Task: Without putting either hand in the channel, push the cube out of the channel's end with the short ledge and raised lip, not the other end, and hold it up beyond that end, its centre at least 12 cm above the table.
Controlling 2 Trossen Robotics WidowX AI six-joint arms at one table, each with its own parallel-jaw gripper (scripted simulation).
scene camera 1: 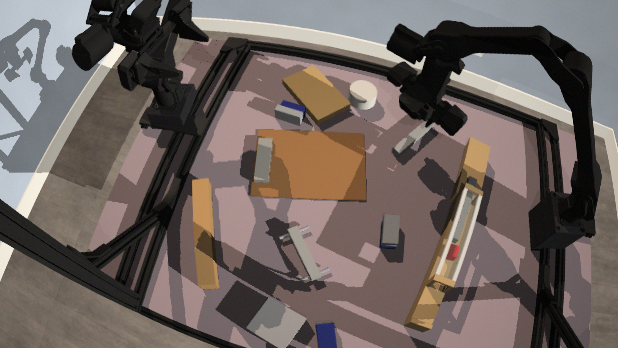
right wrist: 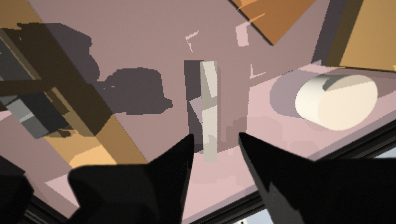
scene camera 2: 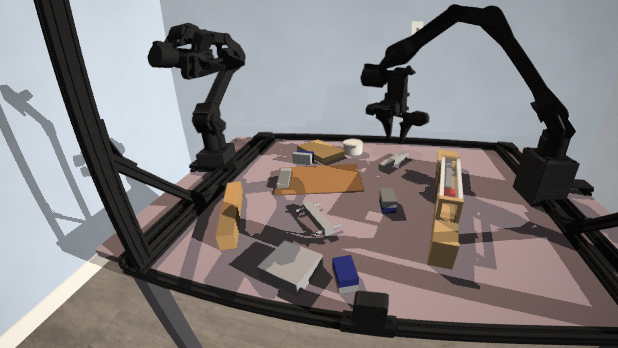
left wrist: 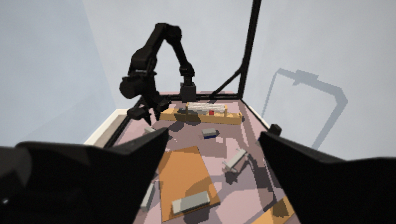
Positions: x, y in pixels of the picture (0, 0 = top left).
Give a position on an orange mat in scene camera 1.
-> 298, 164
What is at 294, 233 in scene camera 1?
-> A grey pinned tool.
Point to a grey box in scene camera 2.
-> At 290, 267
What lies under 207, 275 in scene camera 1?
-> A tan bar.
